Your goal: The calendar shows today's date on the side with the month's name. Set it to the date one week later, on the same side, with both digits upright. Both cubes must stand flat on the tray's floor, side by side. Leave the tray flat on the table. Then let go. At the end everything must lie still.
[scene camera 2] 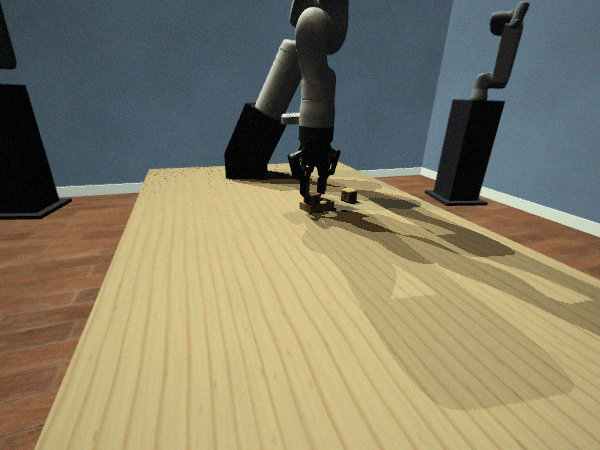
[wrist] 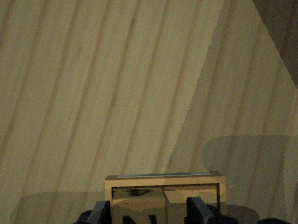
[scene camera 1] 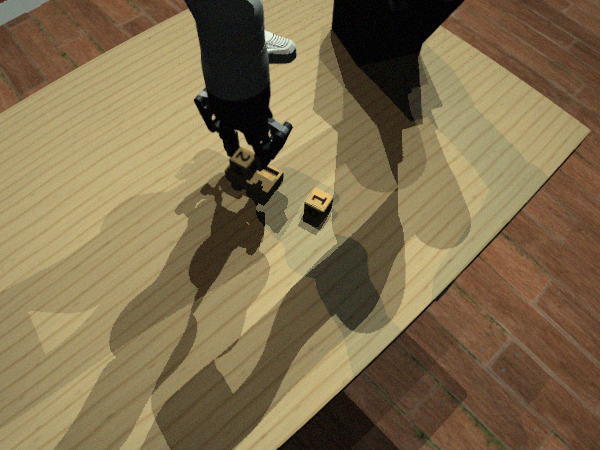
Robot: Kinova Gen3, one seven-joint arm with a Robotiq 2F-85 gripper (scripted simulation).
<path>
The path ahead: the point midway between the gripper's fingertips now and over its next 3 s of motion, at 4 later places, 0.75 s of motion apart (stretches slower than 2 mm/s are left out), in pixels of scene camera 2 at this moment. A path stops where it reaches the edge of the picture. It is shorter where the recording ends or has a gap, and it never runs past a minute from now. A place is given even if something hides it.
My gripper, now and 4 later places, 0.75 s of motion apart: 313, 195; 316, 168; 314, 157; 319, 158; 344, 160
</path>
